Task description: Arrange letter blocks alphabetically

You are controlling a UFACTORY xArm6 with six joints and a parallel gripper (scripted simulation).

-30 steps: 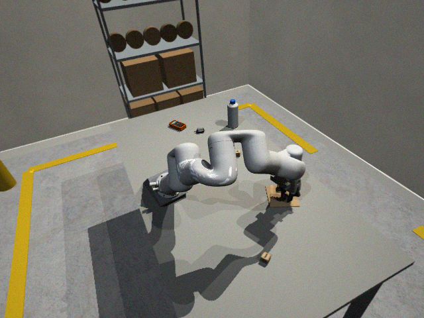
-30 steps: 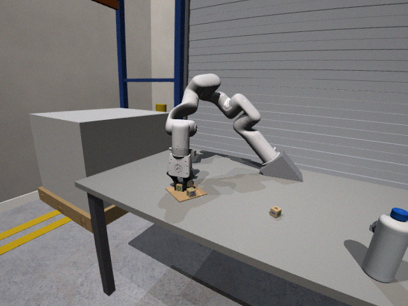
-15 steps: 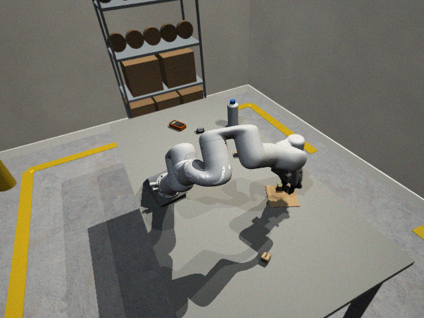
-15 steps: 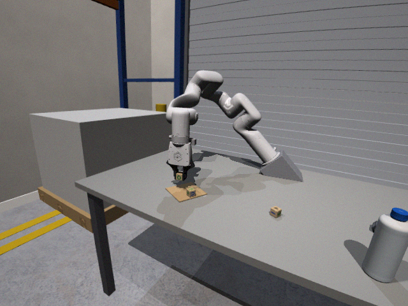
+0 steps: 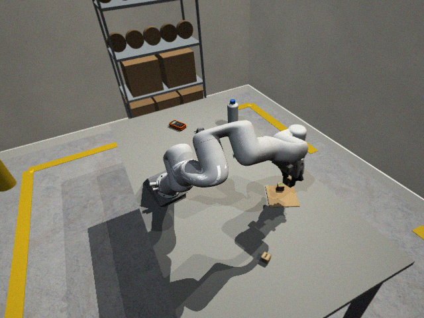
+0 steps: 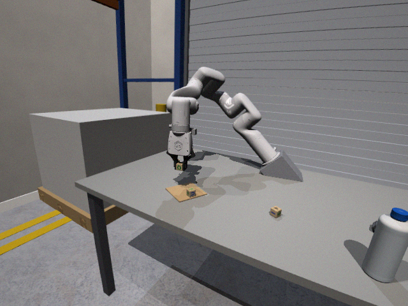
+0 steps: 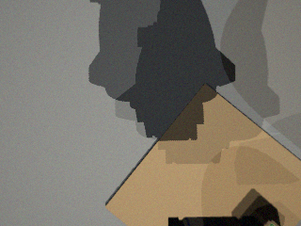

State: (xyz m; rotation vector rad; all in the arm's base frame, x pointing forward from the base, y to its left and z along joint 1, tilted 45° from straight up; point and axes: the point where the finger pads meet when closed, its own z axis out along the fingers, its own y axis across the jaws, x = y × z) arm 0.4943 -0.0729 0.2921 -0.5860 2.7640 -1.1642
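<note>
My gripper is now 12 cm above the mat, 3 cm to the right of it and 1 cm past it. Also, from my hand: orange meter 88 cm to the left, 31 cm behind, 11 cm below; white bottle 73 cm to the left, 4 cm ahead, 3 cm below; dark object 75 cm to the left, 20 cm behind, 11 cm below.
</note>
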